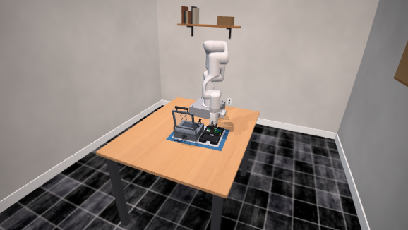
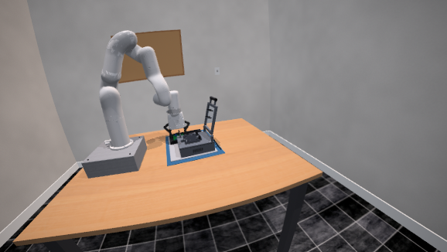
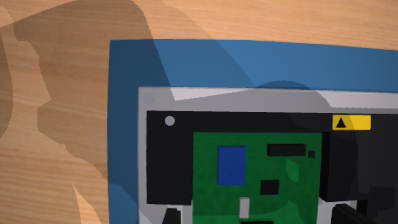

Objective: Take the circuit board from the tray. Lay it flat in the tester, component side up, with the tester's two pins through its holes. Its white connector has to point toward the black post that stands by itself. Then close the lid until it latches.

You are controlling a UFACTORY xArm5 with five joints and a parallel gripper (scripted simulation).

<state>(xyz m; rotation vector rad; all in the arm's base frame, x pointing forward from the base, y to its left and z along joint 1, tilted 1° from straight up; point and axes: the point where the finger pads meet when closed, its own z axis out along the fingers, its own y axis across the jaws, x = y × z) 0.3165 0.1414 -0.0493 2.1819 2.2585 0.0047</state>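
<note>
Right now the green circuit board is 10 mm below my hand. From my hand the other things lie so: clear-windowed lid: 190 mm ahead, 160 mm to the right, 150 mm above; tester: 130 mm to the right, 100 mm ahead, 80 mm above.
</note>
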